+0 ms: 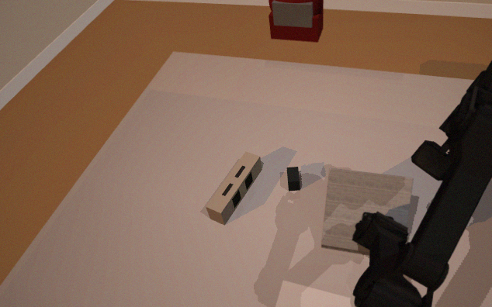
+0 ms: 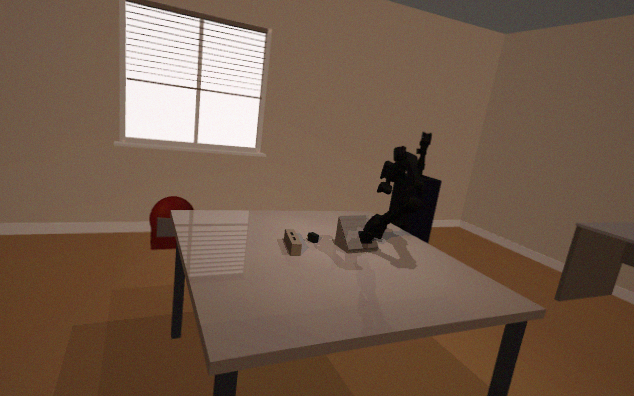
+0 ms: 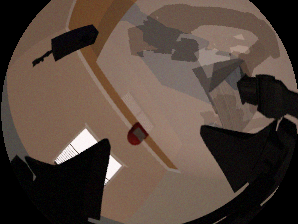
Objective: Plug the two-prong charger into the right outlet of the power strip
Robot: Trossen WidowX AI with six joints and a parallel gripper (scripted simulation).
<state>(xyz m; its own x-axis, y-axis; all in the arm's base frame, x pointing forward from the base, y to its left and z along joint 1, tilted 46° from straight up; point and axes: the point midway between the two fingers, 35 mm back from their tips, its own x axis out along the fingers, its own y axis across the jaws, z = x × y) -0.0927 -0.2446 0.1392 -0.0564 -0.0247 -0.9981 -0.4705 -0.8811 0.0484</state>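
The black two-prong charger lies 33 cm ahead of my gripper tip, 29 cm below it and 5 cm to the right of it.
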